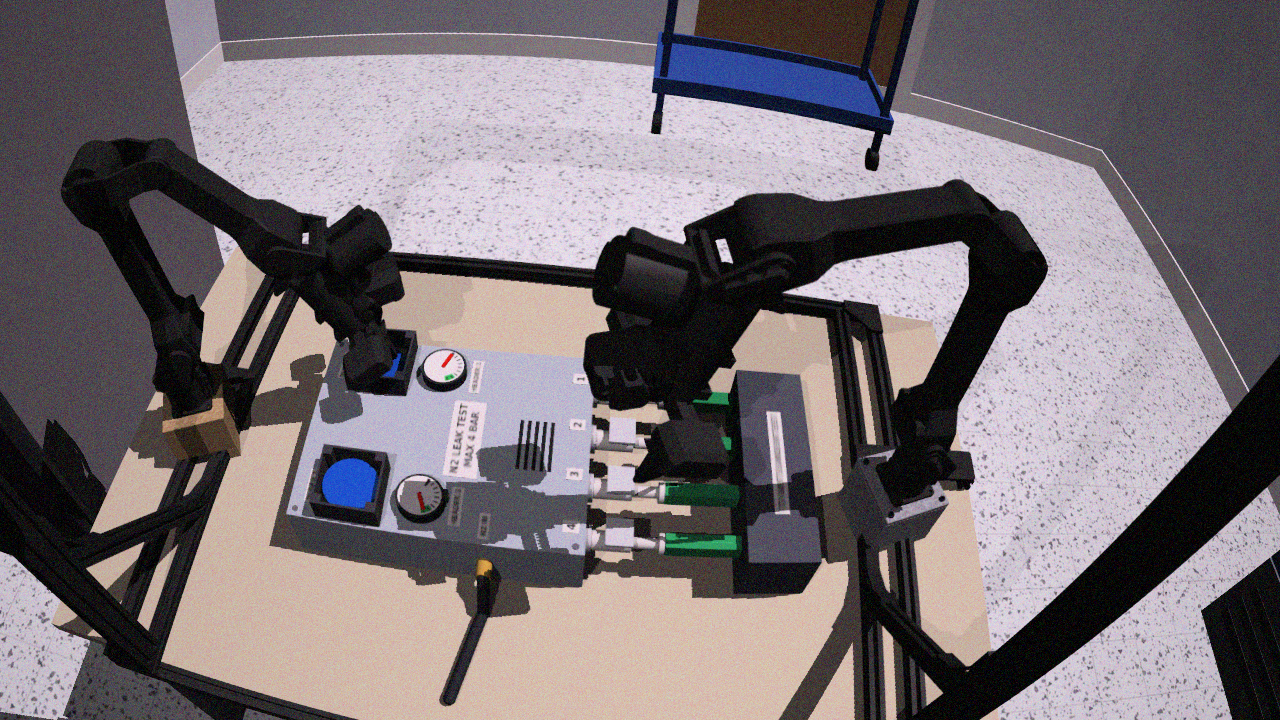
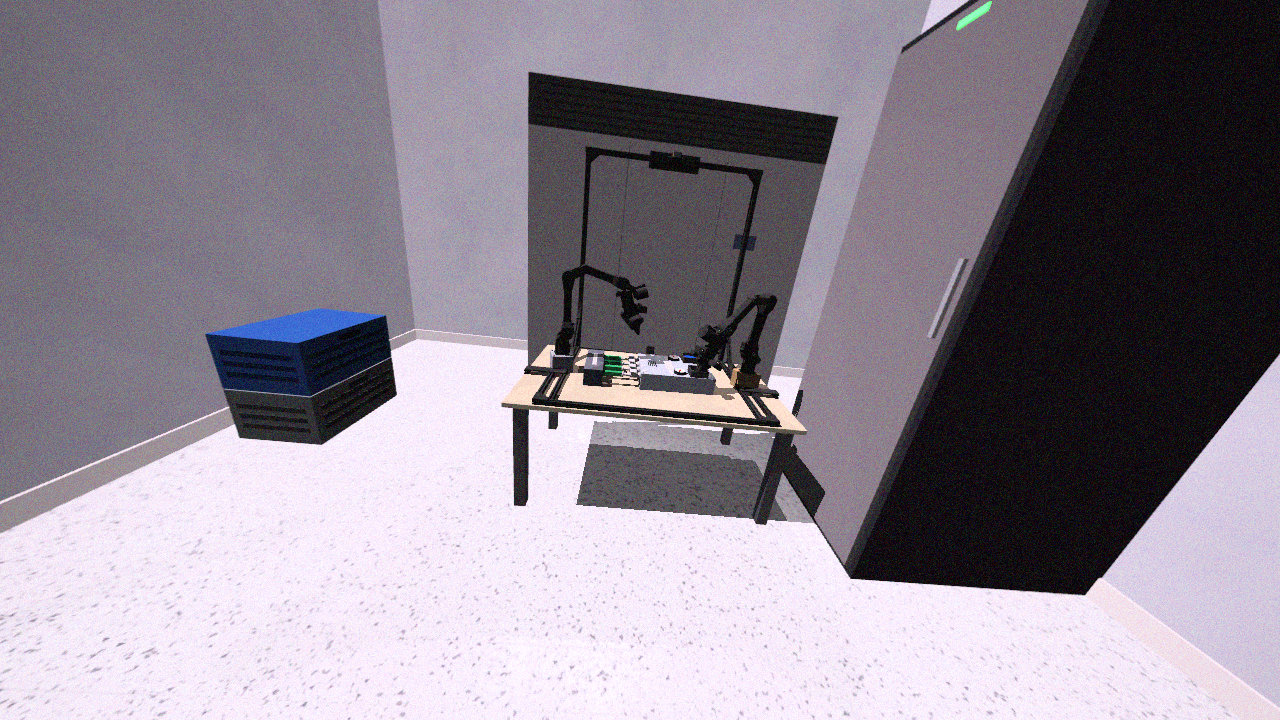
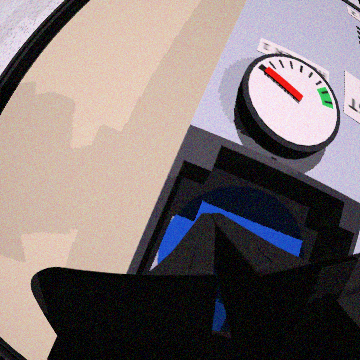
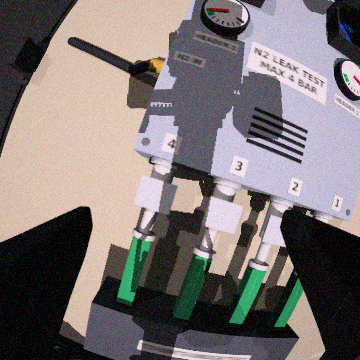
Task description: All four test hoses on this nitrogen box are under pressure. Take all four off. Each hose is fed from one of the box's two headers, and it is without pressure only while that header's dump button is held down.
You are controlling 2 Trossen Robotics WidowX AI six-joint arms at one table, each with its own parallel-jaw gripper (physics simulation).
Path:
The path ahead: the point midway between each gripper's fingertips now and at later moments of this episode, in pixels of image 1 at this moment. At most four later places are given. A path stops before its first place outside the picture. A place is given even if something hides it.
My left gripper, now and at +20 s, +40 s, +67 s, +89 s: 394, 356; 400, 355; 402, 352; 403, 350; 403, 349
My right gripper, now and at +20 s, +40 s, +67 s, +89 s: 625, 444; 687, 518; 676, 557; 675, 474; 664, 362

